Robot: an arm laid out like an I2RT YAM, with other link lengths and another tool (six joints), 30 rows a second.
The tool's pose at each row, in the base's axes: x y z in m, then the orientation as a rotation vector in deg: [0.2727 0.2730 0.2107 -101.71 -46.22 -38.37]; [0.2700 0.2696 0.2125 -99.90 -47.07 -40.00]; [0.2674 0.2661 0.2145 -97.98 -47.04 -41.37]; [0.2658 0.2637 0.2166 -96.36 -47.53 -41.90]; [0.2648 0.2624 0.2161 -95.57 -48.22 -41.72]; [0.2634 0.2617 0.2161 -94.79 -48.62 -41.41]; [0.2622 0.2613 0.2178 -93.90 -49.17 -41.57]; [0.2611 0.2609 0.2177 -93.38 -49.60 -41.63]
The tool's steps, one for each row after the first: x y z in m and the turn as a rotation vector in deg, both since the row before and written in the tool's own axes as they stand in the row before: [-0.0010 -0.0023 -0.0040 0.85 1.21 -1.60]; [-0.0007 -0.0024 -0.0041 0.99 1.58 -0.90]; [0.0003 -0.0020 -0.0030 1.14 0.73 -0.80]; [-0.0012 -0.0003 -0.0012 0.79 -0.11 -0.47]; [-0.0009 -0.0010 -0.0007 0.82 -0.03 -0.21]; [0.0006 -0.0018 -0.0008 0.70 0.17 -0.58]; [-0.0008 -0.0008 -0.0004 0.43 0.02 -0.39]
